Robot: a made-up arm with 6 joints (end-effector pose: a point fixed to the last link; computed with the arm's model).
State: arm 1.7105 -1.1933 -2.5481 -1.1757 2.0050 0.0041
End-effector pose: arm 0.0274 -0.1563 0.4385 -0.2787 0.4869 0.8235 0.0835
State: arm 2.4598 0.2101 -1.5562 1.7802 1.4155 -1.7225
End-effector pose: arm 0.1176 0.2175 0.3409 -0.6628 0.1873 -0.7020 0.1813
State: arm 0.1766 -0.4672 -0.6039 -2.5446 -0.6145 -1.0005
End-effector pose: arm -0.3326 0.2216 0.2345 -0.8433 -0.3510 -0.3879 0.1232
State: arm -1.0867 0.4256 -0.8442 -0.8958 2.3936 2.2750
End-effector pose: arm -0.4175 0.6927 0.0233 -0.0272 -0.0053 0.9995 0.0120
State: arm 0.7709 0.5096 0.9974 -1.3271 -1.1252 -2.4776
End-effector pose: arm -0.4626 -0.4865 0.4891 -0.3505 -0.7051 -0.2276 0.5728
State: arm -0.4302 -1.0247 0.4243 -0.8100 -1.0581 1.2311
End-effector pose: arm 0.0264 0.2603 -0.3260 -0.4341 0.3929 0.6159 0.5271
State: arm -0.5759 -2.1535 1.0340 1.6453 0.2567 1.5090
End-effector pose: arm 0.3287 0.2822 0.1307 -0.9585 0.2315 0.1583 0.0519
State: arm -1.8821 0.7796 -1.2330 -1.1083 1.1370 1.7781
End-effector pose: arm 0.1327 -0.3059 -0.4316 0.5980 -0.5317 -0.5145 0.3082
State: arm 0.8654 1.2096 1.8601 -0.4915 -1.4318 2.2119
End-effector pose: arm -0.6645 -0.2496 0.7546 -0.2618 -0.7372 -0.4813 0.3954
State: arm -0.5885 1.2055 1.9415 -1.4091 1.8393 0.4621
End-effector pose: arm -0.0359 0.1986 0.0542 -0.2628 0.4372 -0.6199 0.5962
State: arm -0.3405 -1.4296 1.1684 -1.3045 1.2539 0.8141
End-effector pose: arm -0.0190 0.4997 0.2643 0.5640 0.2626 0.5600 0.5472
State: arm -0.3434 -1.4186 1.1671 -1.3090 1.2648 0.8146
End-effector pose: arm -0.0170 0.5005 0.2618 0.5627 0.2658 0.5562 0.5508
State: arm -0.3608 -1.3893 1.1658 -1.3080 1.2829 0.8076
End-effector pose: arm -0.0130 0.5004 0.2478 0.5562 0.2798 0.5421 0.5644
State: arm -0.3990 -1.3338 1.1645 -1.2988 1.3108 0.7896
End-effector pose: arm -0.0064 0.4975 0.2178 0.5409 0.3081 0.5119 0.5920
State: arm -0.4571 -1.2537 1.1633 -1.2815 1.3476 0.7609
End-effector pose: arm 0.0020 0.4884 0.1737 0.5149 0.3467 0.4641 0.6319
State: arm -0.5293 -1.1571 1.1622 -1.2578 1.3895 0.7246
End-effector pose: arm 0.0107 0.4705 0.1226 0.4783 0.3878 0.4012 0.6781
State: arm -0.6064 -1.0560 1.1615 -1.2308 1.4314 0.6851
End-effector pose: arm 0.0182 0.4445 0.0737 0.4344 0.4231 0.3303 0.7233
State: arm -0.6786 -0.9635 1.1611 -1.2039 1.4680 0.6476
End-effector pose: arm 0.0235 0.4152 0.0342 0.3894 0.4478 0.2615 0.7612
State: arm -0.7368 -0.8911 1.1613 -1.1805 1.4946 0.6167
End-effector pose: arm 0.0265 0.3890 0.0072 0.3508 0.4621 0.2051 0.7882
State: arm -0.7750 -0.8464 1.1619 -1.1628 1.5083 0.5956
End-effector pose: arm 0.0273 0.3710 -0.0081 0.3249 0.4690 0.1683 0.8038
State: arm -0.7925 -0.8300 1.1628 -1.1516 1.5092 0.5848
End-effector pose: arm 0.0267 0.3625 -0.0142 0.3133 0.4719 0.1524 0.8099
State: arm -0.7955 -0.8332 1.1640 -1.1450 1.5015 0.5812
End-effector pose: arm 0.0252 0.3608 -0.0149 0.3122 0.4731 0.1511 0.8098
